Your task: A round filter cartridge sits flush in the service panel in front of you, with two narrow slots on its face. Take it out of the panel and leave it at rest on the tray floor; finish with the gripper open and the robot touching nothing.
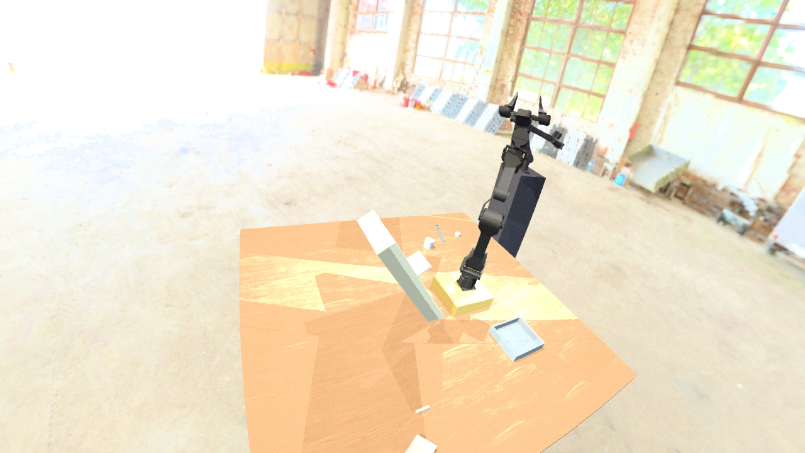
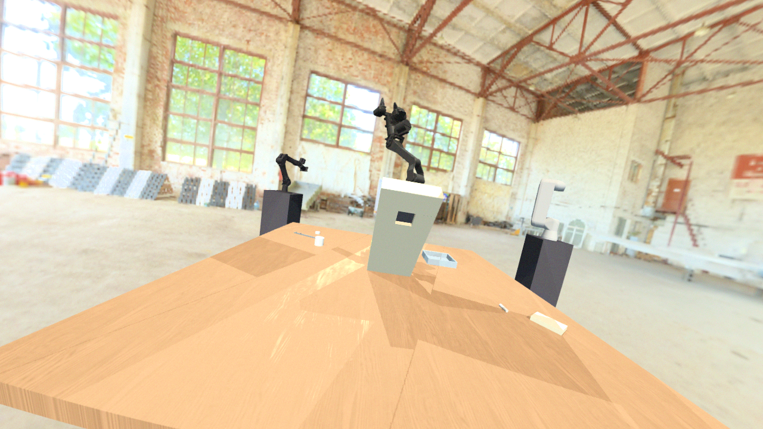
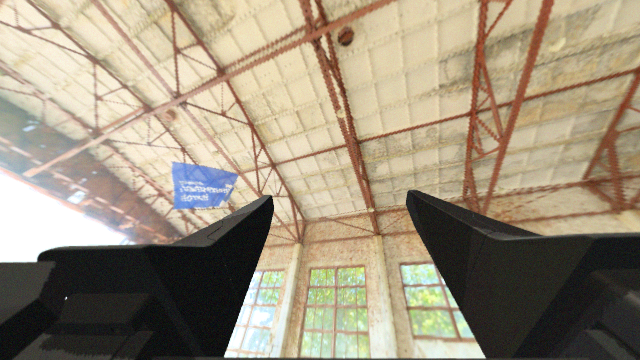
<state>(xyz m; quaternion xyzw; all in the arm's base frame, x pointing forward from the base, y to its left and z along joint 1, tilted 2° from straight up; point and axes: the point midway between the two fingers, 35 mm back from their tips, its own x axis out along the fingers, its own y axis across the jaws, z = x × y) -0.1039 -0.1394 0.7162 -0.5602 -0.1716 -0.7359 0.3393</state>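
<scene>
Right now my gripper tip is 520 mm above the white round filter cartridge, 480 mm short of it and 180 mm to the right of it. From my gripper tip the other things lie so: pale block: 800 mm below, 690 mm to the left, 520 mm ahead; small white stick: 800 mm below, 570 mm to the left, 470 mm ahead; tray: 790 mm below, 410 mm to the left, 30 mm ahead.
</scene>
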